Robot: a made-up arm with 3 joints. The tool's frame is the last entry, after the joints.
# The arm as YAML. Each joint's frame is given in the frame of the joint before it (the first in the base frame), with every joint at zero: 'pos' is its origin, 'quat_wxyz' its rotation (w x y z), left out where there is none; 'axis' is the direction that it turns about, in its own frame. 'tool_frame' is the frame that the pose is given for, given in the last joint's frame.
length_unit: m
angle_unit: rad
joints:
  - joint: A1
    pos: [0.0, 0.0, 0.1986]
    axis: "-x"
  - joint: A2
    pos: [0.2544, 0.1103, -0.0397]
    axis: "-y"
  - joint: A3
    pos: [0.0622, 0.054, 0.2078]
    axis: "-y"
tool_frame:
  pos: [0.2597, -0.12, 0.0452]
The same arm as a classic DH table. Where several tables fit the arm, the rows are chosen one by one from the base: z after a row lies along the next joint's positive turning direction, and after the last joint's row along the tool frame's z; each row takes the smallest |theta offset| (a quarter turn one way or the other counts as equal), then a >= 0, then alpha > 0; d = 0 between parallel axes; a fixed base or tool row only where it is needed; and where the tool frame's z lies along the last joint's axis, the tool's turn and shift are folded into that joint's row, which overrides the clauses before.
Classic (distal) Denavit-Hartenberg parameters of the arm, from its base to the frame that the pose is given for. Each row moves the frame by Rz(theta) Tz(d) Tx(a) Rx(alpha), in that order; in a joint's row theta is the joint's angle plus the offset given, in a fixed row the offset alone. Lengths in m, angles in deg.
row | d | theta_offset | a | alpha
base (fixed) | 0.1986 | -90 | 0 | 90
A1 | -0.2544 | -90 | 0.0397 | -90
A2 | 0 | -16.66 | -0.2169 | 0
A3 | -0.0443 | -73.34 | -0.2597 | 90
tool (fixed) | 0.0452 | 180 | 0 | 0

